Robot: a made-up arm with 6 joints.
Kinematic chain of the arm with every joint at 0, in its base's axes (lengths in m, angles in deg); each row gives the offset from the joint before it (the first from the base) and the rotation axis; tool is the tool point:
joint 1: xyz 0 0 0.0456 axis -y
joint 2: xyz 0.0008 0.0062 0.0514 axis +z
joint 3: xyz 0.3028 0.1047 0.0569 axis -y
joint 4: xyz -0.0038 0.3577 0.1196 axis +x
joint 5: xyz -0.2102 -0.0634 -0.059 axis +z
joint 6: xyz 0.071 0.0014 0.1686 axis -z
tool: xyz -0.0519 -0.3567 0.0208
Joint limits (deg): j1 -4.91..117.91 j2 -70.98..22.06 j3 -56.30..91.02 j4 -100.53..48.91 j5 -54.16..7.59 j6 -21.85..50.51
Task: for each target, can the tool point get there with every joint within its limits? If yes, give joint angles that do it. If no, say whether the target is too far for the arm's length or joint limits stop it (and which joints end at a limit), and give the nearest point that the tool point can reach.
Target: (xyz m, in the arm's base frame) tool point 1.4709 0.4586 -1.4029
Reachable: no: too far | nearest point 0.5618 0.1769 -0.4290 | short by 1.362 m
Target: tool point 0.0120 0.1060 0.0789
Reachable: yes | joints 33.90 -57.26 20.01 30.37 -25.21 6.16
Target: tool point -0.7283 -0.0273 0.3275
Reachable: yes | joints 107.83 -30.74 -35.67 -39.25 2.80 0.44
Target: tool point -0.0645 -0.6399 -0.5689
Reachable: no: joint limits stop it (at a limit: joint 1, joint 2, joint 3, joint 4, joint 5) | nearest point 0.2057 -0.3368 -0.2720 | short by 0.503 m
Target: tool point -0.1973 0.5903 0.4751
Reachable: yes | joints 50.98 -40.19 15.86 -87.88 -15.82 24.17
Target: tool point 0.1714 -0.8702 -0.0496
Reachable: no: joint limits stop it (at a limit: joint 2, joint 3, joint 4, joint 6) | nearest point 0.2029 -0.3836 -0.0671 | short by 0.488 m
